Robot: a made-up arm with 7 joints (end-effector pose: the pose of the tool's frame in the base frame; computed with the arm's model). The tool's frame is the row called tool. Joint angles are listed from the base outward.
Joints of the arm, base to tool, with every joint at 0 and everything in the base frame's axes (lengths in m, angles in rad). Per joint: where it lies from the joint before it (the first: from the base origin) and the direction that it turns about. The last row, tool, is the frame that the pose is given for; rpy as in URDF.
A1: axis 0 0 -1 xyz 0.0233 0.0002 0.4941
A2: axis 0 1 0 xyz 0.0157 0.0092 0.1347
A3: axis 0 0 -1 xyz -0.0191 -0.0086 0.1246
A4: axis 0 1 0 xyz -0.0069 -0.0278 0.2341
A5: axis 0 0 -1 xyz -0.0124 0.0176 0.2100
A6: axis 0 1 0 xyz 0.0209 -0.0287 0.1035
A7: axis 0 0 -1 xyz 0.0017 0.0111 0.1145
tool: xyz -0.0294 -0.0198 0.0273 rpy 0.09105 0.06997 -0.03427
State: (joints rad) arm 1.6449 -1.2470 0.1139 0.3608 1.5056 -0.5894 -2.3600
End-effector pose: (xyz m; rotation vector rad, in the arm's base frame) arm 0.0786 0.7045 0.9751 -0.9074 0.1632 -1.1302
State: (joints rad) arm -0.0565 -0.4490 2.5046 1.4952 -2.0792 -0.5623 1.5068
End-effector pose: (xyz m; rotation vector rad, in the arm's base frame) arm -0.4736 -0.2123 0.7953 2.5995 -0.4847 -1.0786
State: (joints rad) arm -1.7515 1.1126 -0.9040 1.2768 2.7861 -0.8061 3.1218
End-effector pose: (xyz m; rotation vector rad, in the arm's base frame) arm -0.4006 0.4468 0.6132 1.8750 -1.1844 -0.4936
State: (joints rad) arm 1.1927 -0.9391 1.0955 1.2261 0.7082 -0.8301 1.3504
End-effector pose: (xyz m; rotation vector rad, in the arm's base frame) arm -0.3493 0.2117 1.1160 -0.4074 0.1903 2.2628
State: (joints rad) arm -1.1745 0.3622 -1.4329 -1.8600 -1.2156 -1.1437 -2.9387
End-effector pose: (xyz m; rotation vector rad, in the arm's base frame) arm 0.4282 -0.0463 0.8101 0.8456 2.4711 0.7952
